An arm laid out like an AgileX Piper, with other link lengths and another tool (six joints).
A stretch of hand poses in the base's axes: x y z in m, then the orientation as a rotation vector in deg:
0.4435, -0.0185, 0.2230, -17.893, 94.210, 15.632
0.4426, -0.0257, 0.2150, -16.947, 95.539, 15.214
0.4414, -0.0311, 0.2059, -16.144, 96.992, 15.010
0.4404, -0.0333, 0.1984, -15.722, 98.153, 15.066
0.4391, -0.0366, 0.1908, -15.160, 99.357, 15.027
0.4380, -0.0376, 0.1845, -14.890, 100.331, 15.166
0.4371, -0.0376, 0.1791, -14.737, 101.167, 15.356
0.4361, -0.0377, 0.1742, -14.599, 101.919, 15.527
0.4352, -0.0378, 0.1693, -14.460, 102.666, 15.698
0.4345, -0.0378, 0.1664, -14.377, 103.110, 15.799
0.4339, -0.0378, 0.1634, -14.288, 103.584, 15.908
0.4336, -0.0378, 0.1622, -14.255, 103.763, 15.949
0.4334, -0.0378, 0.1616, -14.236, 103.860, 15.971
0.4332, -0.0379, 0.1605, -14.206, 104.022, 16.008
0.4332, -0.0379, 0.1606, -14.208, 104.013, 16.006
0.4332, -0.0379, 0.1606, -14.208, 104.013, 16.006
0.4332, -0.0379, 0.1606, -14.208, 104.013, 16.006
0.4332, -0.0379, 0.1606, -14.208, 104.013, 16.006
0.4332, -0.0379, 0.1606, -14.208, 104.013, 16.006
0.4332, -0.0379, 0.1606, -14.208, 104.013, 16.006
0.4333, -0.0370, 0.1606, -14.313, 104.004, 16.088
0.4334, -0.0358, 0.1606, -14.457, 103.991, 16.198
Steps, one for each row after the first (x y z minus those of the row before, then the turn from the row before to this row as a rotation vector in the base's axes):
-0.0009, -0.0072, -0.0080, 0.062, 1.252, -0.942
-0.0012, -0.0054, -0.0091, 0.089, 1.411, -0.721
-0.0010, -0.0022, -0.0075, 0.083, 1.160, -0.299
-0.0013, -0.0033, -0.0076, 0.092, 1.192, -0.445
-0.0011, -0.0010, -0.0063, 0.081, 0.987, -0.138
-0.0009, 0.0000, -0.0054, 0.071, 0.857, -0.025
-0.0010, -0.0001, -0.0049, 0.063, 0.771, -0.022
-0.0009, -0.0001, -0.0049, 0.064, 0.766, -0.022
-0.0007, 0.0000, -0.0029, 0.037, 0.455, -0.013
-0.0006, 0.0000, -0.0030, 0.041, 0.486, -0.014
-0.0003, 0.0000, -0.0012, 0.015, 0.184, -0.005
-0.0002, 0.0000, -0.0006, 0.008, 0.099, -0.003
-0.0002, -0.0001, -0.0011, 0.013, 0.166, -0.004
0.0000, 0.0000, 0.0001, -0.001, -0.009, 0.001
0.0000, 0.0000, 0.0000, 0.000, 0.000, 0.000
0.0000, 0.0000, 0.0000, 0.000, 0.000, 0.000
0.0000, 0.0000, 0.0000, 0.000, 0.000, 0.000
0.0000, 0.0000, 0.0000, 0.000, 0.000, 0.000
0.0000, 0.0000, 0.0000, 0.000, 0.000, 0.000
0.0001, 0.0009, 0.0000, 0.001, 0.000, 0.116
0.0001, 0.0012, 0.0000, 0.000, 0.000, 0.157

